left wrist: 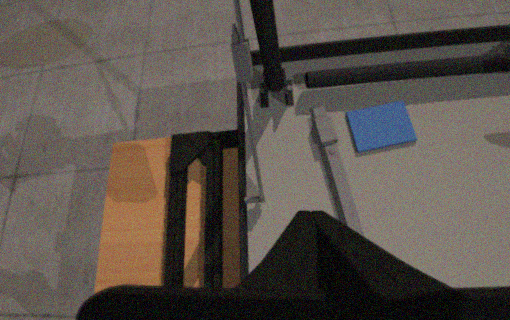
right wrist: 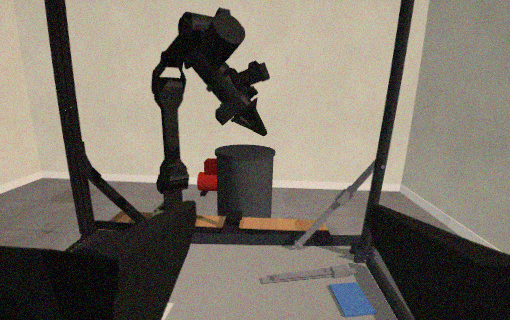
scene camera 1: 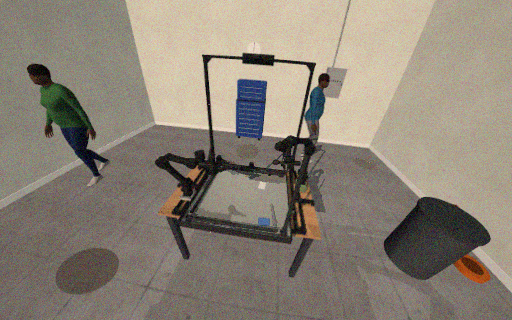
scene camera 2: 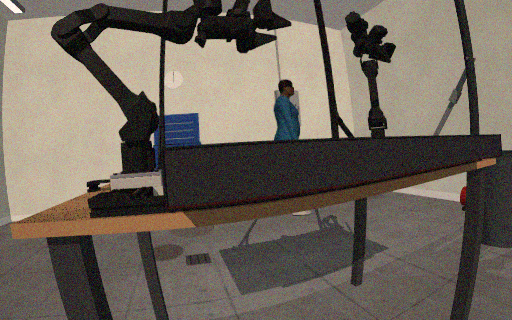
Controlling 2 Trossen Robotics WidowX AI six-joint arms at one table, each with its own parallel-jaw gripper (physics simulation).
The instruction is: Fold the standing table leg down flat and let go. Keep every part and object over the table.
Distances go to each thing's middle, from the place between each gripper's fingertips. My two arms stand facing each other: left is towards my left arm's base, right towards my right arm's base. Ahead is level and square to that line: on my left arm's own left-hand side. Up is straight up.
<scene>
The blue pad [left wrist: 385, 125] lies 140 mm ahead of my left hand, 160 mm to the right of it and 300 mm below it.
I see my right gripper 330 mm above the blue pad, 250 mm short of it and 230 mm to the right of it.
</scene>
